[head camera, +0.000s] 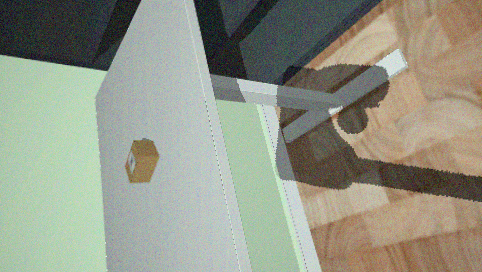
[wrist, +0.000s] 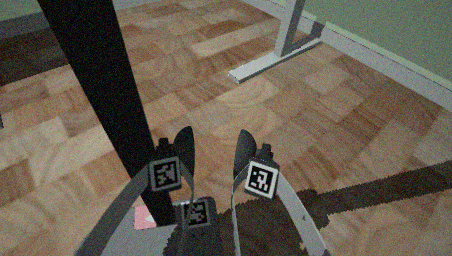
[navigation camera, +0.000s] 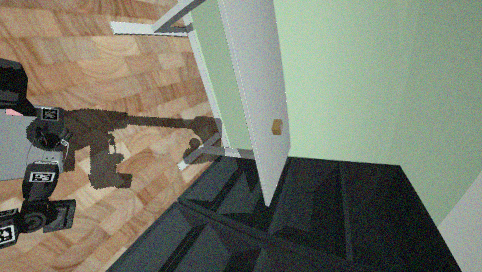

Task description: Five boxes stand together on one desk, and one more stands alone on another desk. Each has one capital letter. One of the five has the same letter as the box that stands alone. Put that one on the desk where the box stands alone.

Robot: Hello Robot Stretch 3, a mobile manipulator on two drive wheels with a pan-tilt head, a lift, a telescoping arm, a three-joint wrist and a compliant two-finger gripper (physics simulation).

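Seen in the pictures: gripper, fingertip midpoint: [navigation camera: 56, 127]; robot's base at its link origin: [navigation camera: 50, 139].
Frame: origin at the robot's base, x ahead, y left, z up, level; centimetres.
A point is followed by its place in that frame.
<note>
One tan box [head camera: 145, 161] @[y 11.0, x 89.1, z 98.2 cm] [navigation camera: 277, 127] @[y 11.1, x 89.2, z 98.8 cm] stands alone on a pale grey desk [head camera: 165, 215] @[y 22.7, x 82.2, z 95.1 cm] [navigation camera: 260, 95] @[y 27.0, x 69.1, z 95.1 cm]. A white label with a dark mark shows on its side in the head view, too oblique to read. My gripper [wrist: 215, 145] @[y 6.3, x 2.2, z 50.9 cm] is open in the wrist view, its two fingertips apart with floor showing between them. It is over the floor, away from the desk. In the navigation view part of my wrist shows at the lower left; the fingertips do not show there. The group of five boxes does not show in these views.
A black shelf unit [navigation camera: 346, 215] @[y -46.5, x 110.0, z 143.2 cm] stands against the end of the desk. A desk leg's foot [head camera: 395, 64] @[y -26.6, x 87.2, z 2.6 cm] [navigation camera: 131, 28] @[y 85.5, x 35.7, z 2.6 cm] [wrist: 250, 71] rests on the wooden floor. A green wall is behind the desk. My black mast [wrist: 107, 95] and base [wrist: 135, 240] are beside the gripper.
</note>
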